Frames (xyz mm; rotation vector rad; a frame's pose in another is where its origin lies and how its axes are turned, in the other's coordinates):
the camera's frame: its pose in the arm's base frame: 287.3 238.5 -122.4 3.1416 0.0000 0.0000
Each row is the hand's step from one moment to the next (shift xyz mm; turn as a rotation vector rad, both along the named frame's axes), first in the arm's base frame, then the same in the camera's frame.
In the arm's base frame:
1: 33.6 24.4 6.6 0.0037 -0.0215 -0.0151
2: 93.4 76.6 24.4 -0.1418 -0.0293 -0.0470
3: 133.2 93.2 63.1 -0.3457 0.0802 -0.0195
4: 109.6 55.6 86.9 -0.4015 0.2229 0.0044
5: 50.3 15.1 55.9 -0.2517 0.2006 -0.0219
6: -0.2 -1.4 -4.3 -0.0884 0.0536 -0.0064
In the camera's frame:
1: 33.6 -24.4 -6.6 0.0037 0.0215 0.0151
2: 93.4 -76.6 -24.4 -0.1418 0.0293 0.0470
3: 133.2 -93.2 -63.1 -0.3457 -0.0802 0.0195
4: 109.6 -55.6 -86.9 -0.4015 -0.2229 -0.0044
5: 50.3 -15.1 -55.9 -0.2517 -0.2006 0.0219
6: -0.2 1.4 4.3 -0.0884 -0.0536 0.0064

